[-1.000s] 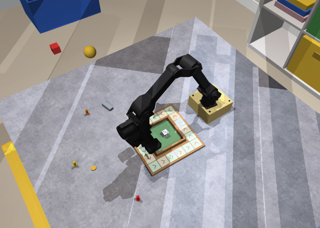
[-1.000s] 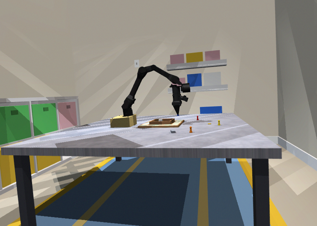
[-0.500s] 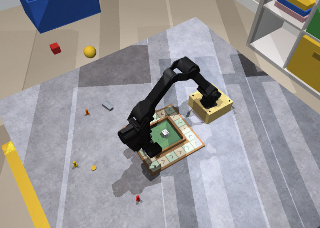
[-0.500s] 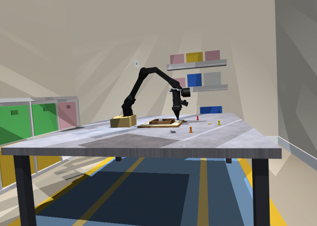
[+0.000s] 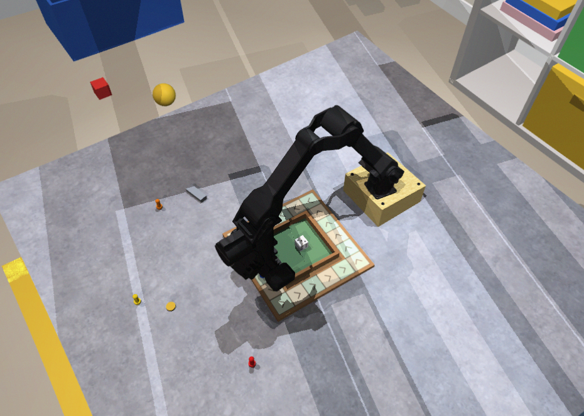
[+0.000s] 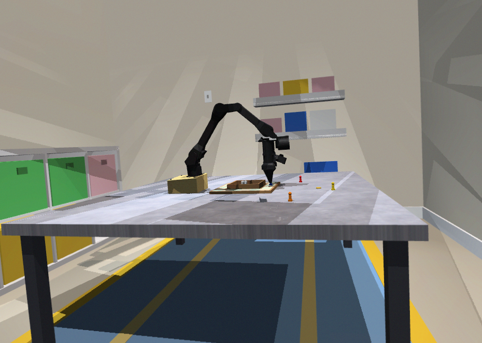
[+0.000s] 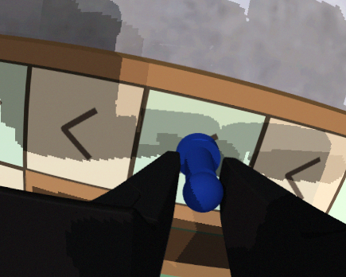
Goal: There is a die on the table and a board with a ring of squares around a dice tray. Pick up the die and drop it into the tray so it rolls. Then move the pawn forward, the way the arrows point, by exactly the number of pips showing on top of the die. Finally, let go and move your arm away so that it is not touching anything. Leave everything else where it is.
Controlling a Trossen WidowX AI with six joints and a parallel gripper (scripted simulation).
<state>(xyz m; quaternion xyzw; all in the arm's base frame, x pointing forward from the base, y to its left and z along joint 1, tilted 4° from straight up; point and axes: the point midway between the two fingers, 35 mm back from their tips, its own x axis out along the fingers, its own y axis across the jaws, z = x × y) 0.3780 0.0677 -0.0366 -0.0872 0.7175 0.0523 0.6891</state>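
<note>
Right now my gripper tip is right at the blue pawn. Round my gripper tip: white die (13 cm behind, 3 cm to the right); then red pawn (11 cm ahead, 19 cm to the left, 1 cm below); then green dice tray (11 cm behind, 3 cm to the right, 2 cm below).
</note>
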